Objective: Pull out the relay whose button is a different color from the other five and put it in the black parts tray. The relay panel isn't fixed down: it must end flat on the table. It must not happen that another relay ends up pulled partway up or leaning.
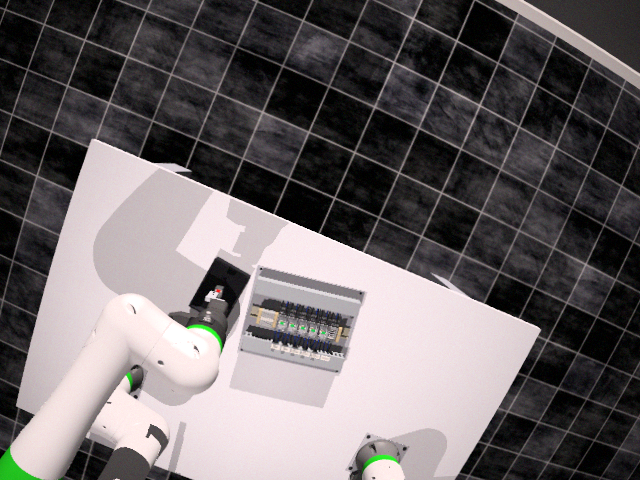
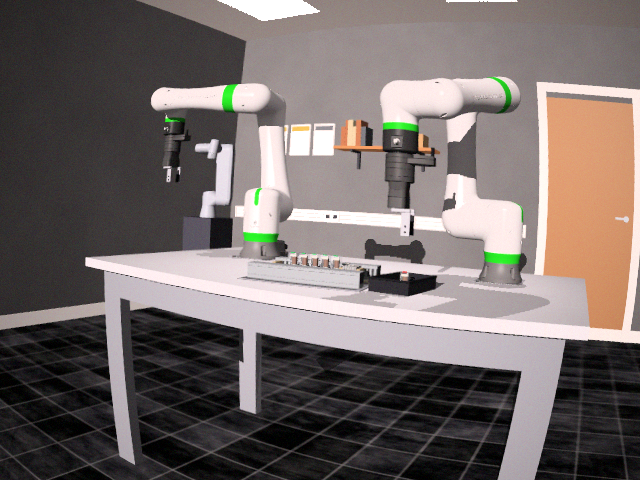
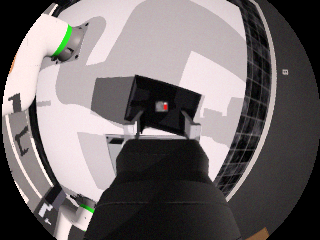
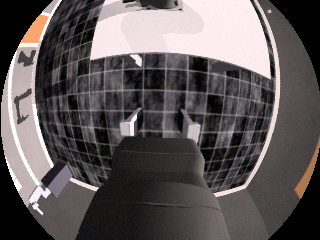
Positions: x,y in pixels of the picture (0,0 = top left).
black parts tray: image 1; image 2; image 3 144,92; not seen in image 4 (out of frame)
same spot on black parts tray: (image 2: 419,283) = (image 1: 207,275)
